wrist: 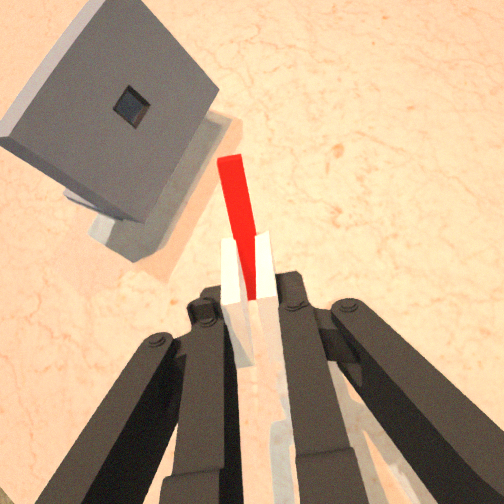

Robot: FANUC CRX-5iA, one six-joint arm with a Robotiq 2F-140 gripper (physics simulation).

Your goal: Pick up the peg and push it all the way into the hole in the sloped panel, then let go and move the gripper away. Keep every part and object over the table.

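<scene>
My gripper (pixel 248 240) is shut on the red peg (pixel 239 210), which sticks out beyond the white fingertip pads and points away from me, held above the table. The grey sloped panel (pixel 107 105) stands at the upper left on a lighter grey base (pixel 150 210). Its square dark hole (pixel 131 106) sits near the panel's middle. The peg's free end (pixel 229 162) is to the right of and below the hole, apart from the panel.
The table top is a peach marbled surface (pixel 375 150) that fills the rest of the view. The panel's shadow falls to its lower right. A table edge shows at the bottom left corner (pixel 5 495).
</scene>
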